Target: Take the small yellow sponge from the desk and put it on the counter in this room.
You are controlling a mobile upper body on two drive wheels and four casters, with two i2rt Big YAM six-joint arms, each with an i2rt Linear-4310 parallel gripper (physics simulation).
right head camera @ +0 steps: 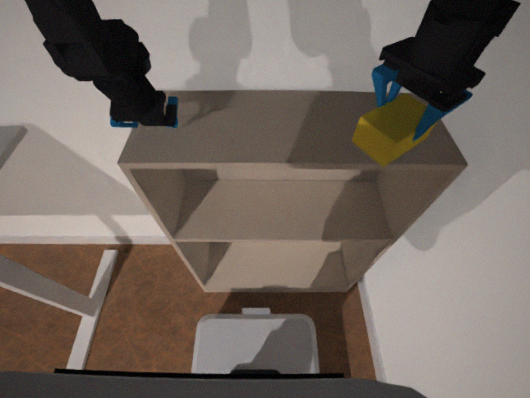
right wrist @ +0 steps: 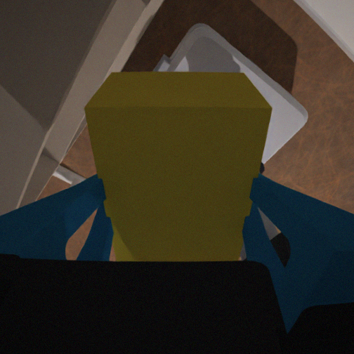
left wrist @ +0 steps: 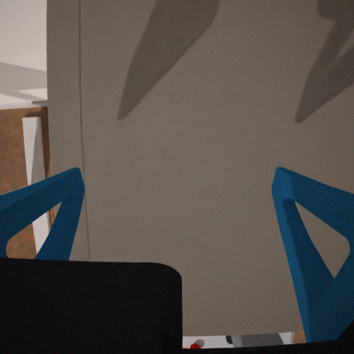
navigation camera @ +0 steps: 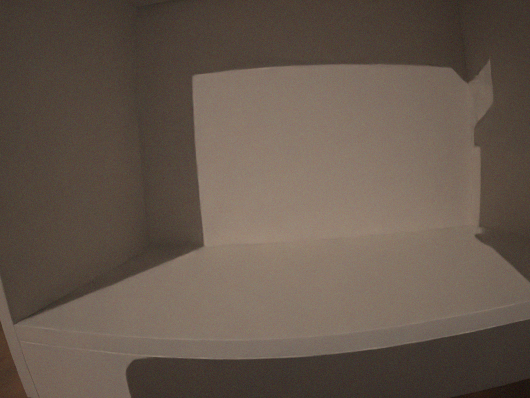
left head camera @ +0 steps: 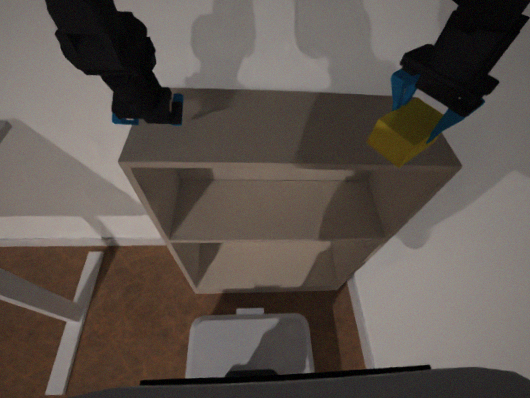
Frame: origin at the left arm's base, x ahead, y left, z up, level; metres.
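Seen in the pictures: left gripper, fingertip midpoint: (right head camera: pixel 157 124) (left head camera: pixel 158 122); right gripper, fingertip midpoint: (right head camera: pixel 397 127) (left head camera: pixel 410 129).
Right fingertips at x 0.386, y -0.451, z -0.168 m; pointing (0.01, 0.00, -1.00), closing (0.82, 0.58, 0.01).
Note:
A point is followed by its place in that frame.
The yellow sponge (left head camera: pixel 400 145) {x 0.342, y -0.414, z -0.159 m} (right head camera: pixel 382 142) {x 0.343, y -0.413, z -0.158 m} (right wrist: pixel 178 140) is a block between the blue fingers of my right gripper (left head camera: pixel 412 124) {x 0.386, y -0.451, z -0.168 m} (right head camera: pixel 398 122) {x 0.386, y -0.451, z -0.168 m} (right wrist: pixel 177 176), which is shut on it. In both head views it overlaps the right end of the top of a beige open-fronted unit (left head camera: pixel 260 125) {x 0.606, y -0.240, z -0.350 m} (right head camera: pixel 250 125) {x 0.606, y -0.224, z -0.350 m} (left wrist: pixel 185 150), possibly the counter. The height between sponge and top is hard to tell; no contact is plain. My left gripper (left head camera: pixel 151 117) {x 0.587, y -0.001, z -0.331 m} (right head camera: pixel 148 120) {x 0.587, y -0.001, z -0.331 m} (left wrist: pixel 177 178) is open and empty, over the left end of that top. The desk top is not plainly visible.
The unit's shelf (navigation camera: pixel 300 300) {x 0.533, y -0.253, z -1.310 m} fills the navigation view closely. My base (left head camera: pixel 225 345) {x 0.198, y -0.121, z -1.150 m} (right head camera: pixel 225 345) {x 0.192, y -0.099, z -1.150 m} stands close before the unit. A white leg frame (left head camera: pixel 75 325) (right head camera: pixel 87 330) stands on the brown floor at left. A white wall (left head camera: pixel 450 300) {x 0.243, y -0.816, z -0.680 m} runs along the right.

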